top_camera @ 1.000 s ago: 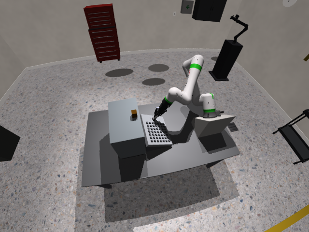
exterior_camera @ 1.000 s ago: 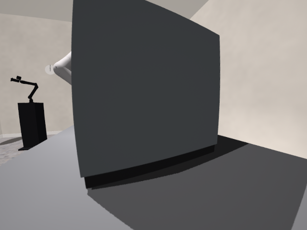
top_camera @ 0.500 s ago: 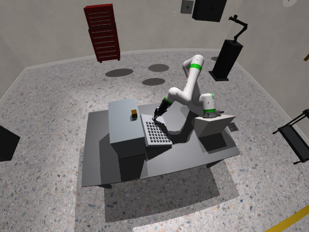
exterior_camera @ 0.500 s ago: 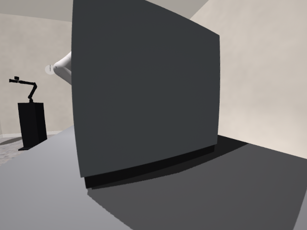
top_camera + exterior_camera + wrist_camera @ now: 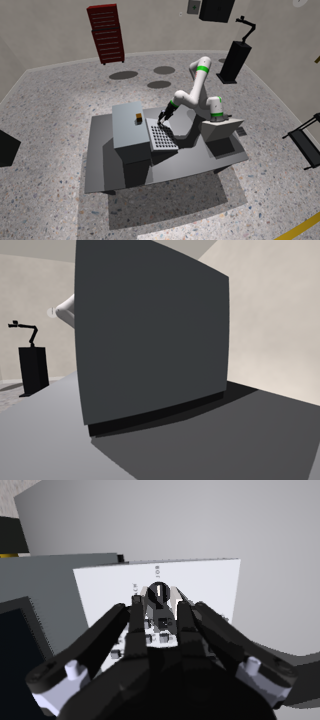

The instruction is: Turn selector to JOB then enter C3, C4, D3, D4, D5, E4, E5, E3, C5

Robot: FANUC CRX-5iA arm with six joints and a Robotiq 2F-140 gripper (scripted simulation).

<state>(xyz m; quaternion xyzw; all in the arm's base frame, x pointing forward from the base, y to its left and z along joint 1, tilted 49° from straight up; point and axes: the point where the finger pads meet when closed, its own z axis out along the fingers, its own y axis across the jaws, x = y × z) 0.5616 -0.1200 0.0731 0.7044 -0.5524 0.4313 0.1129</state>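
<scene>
Now: the black selector knob 1 cm ahead of my hand and 2 cm below it. Also, from my hand: key 19 cm to the left, 3 cm below; white keypad panel 3 cm ahead, 11 cm to the left, 7 cm below.
</scene>
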